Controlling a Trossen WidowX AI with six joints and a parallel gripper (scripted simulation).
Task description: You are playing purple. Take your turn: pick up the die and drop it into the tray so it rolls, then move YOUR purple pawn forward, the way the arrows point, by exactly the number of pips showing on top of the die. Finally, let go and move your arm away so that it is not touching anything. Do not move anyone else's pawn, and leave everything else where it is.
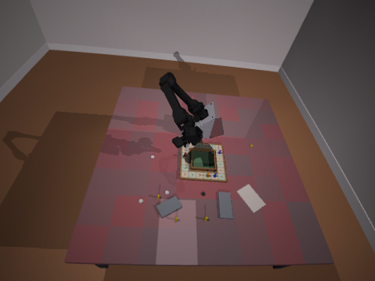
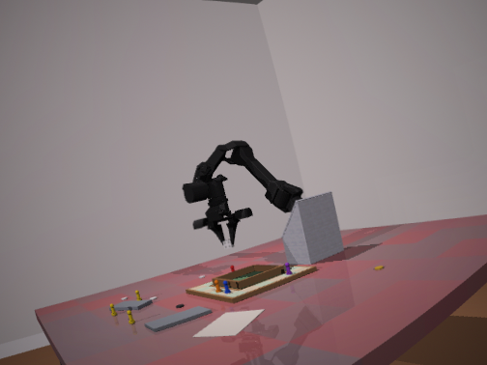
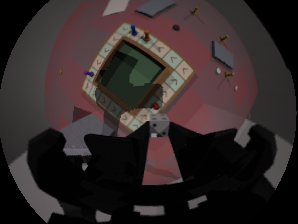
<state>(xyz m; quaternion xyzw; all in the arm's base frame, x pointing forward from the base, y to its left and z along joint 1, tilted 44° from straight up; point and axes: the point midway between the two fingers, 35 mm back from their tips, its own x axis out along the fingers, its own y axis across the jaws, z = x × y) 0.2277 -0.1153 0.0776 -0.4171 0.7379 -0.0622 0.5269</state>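
My gripper tip is 1 cm past the purple pawn, 23 cm to the right of it and 8 cm above it. From my gripper tip the other things lie so: red pawn (1 cm ahead, 8 cm below); white die (right at my gripper tip); green-felt tray (4 cm ahead, 11 cm to the left, 11 cm below).
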